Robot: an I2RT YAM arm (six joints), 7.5 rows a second.
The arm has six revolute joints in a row. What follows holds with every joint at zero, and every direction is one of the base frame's.
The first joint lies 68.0 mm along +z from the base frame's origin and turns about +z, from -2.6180 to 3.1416 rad.
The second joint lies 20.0 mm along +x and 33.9 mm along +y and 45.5 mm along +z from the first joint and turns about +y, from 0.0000 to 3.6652 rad.
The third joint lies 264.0 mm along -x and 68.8 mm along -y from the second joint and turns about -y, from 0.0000 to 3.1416 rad.
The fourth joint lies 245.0 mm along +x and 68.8 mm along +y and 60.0 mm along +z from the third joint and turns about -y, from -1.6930 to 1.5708 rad.
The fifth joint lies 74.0 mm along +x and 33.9 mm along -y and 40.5 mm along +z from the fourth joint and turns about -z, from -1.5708 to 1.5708 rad.
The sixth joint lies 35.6 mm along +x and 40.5 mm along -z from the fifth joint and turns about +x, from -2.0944 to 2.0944 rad.
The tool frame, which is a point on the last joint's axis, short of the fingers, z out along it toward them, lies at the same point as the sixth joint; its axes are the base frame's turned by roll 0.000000, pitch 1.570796 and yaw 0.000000 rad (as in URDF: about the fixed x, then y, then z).
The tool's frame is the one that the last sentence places.
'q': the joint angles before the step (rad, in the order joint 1, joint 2, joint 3, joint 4, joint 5, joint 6). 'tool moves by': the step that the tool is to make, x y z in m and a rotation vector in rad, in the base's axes. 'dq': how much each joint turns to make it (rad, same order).
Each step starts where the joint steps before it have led.
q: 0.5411 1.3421 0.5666 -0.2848 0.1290 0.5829
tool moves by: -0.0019 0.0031 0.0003 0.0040 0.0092 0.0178
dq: 0.0144 0.0004 0.0033 -0.0088 -0.0088 0.0010
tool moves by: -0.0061 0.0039 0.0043 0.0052 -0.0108 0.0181
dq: 0.0298 -0.0286 -0.0034 -0.0145 0.0070 0.0096
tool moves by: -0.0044 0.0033 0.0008 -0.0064 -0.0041 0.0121
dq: 0.0250 -0.0101 -0.0033 -0.0080 0.0130 0.0076
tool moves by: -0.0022 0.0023 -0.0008 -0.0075 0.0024 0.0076
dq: 0.0152 0.0018 -0.0008 -0.0043 0.0078 0.0044
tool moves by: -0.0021 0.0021 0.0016 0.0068 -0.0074 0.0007
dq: 0.0139 -0.0088 -0.0009 0.0002 0.0055 0.0122
